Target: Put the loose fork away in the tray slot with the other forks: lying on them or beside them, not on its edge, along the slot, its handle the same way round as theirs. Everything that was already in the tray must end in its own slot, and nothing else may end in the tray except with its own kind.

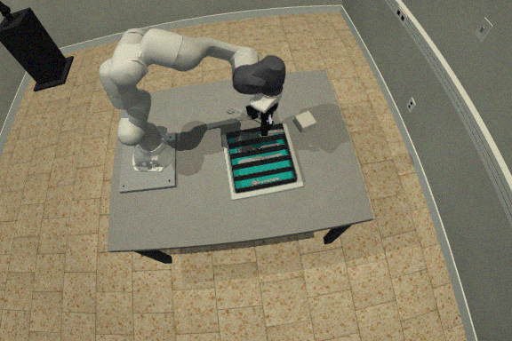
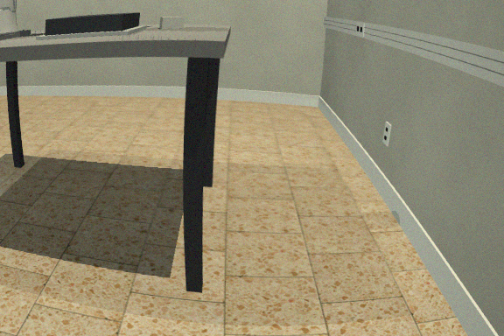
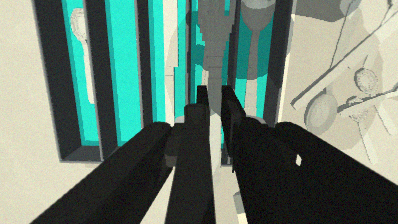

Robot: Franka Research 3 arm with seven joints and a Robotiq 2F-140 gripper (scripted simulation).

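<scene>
The knife is 16 cm below my hand, 6 cm to the right of it and 1 cm behind it. Also, from my hand: white box (23 cm ahead, 15 cm below, 11 cm to the left).
</scene>
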